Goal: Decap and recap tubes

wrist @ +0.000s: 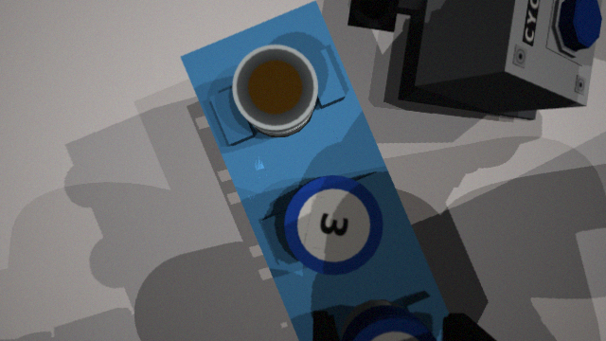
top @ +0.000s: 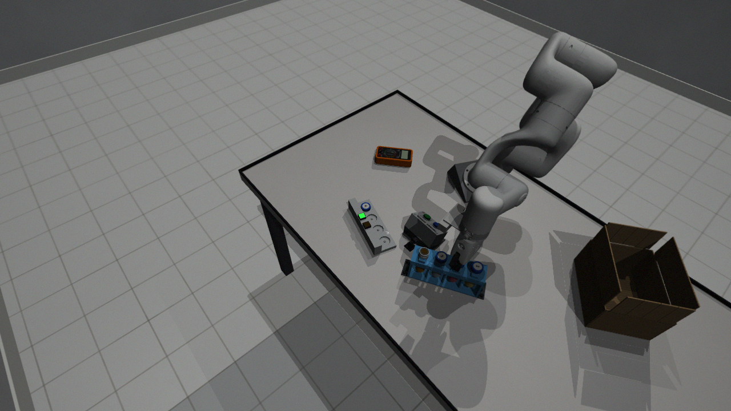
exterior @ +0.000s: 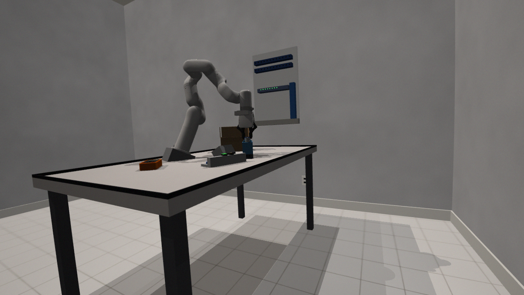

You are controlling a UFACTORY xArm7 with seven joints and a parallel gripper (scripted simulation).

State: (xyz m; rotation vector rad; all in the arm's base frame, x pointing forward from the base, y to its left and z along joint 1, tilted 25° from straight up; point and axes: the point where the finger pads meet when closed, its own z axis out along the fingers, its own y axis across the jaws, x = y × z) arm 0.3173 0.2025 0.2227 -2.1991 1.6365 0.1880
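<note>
The cap 2 is 10 mm below my hand. Also, from my hand: cap 3: 30 mm ahead, 40 mm to the right, 20 mm below; blue key: 50 mm behind, 170 mm to the right, 60 mm below; cap 1: 30 mm behind, 40 mm to the left, 20 mm below.
</note>
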